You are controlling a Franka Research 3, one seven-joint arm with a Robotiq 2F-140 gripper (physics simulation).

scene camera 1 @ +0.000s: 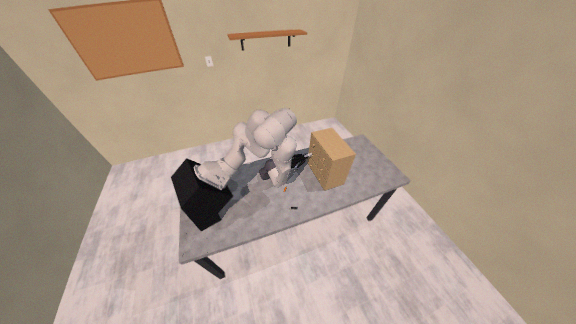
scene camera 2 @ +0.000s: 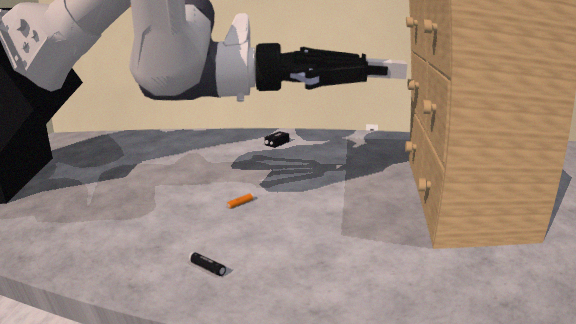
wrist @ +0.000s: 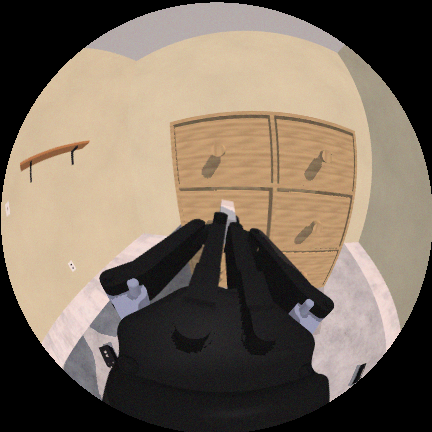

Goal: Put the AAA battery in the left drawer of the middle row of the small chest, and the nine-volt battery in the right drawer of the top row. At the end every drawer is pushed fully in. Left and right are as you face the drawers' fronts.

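My gripper [scene camera 1: 309,155] [scene camera 2: 397,69] [wrist: 225,209] is shut with nothing between its pale fingertips. It points level at the chest [scene camera 1: 340,167] [scene camera 2: 500,150], in front of the left drawer of the middle row [wrist: 197,204], whose knob the fingers hide in the wrist view. The right drawer of the top row [scene camera 2: 442,42] [wrist: 295,137] looks pushed in. The black nine-volt battery [scene camera 2: 276,139] [wrist: 107,355] lies on the table behind the arm's shadow. A thin orange battery [scene camera 1: 285,189] [scene camera 2: 240,201] and a black cylindrical battery [scene camera 1: 294,208] [scene camera 2: 208,264] lie nearer; no AAA label is readable.
The chest stands on the grey table [scene camera 1: 240,237] [scene camera 2: 125,240], with round knobs on its drawers. The black robot base [scene camera 1: 200,195] is at the table's other end. A wall shelf [scene camera 1: 267,35] [wrist: 55,152] hangs well beyond the table.
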